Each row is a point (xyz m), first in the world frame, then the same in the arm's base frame.
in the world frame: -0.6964 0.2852 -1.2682
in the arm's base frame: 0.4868 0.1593 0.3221
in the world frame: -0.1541 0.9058 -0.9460
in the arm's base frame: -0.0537 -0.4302 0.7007
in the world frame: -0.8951 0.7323 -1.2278
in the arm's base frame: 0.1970 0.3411 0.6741
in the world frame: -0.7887 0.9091 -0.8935
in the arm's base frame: -0.1669 0.1946 0.6531
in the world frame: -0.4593 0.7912 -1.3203
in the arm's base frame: 0.2903 -0.0834 0.7884
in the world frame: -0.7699 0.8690 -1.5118
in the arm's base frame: 0.3784 0.2442 0.9438
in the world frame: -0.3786 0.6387 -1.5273
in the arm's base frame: 0.5537 -0.1372 0.7701
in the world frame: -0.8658 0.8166 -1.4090
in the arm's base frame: 0.3089 0.3296 0.8419
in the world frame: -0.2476 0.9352 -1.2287
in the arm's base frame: 0.1597 -0.3073 0.8705
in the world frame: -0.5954 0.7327 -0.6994
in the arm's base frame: -0.2178 -0.0142 0.4082
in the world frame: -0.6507 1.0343 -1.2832
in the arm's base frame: 0.1111 0.0967 0.9689
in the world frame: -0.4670 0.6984 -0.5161
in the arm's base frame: -0.3410 -0.1609 0.2876
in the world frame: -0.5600 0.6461 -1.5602
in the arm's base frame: 0.5584 0.0464 0.7871
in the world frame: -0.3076 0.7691 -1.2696
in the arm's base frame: 0.2751 -0.2391 0.7485
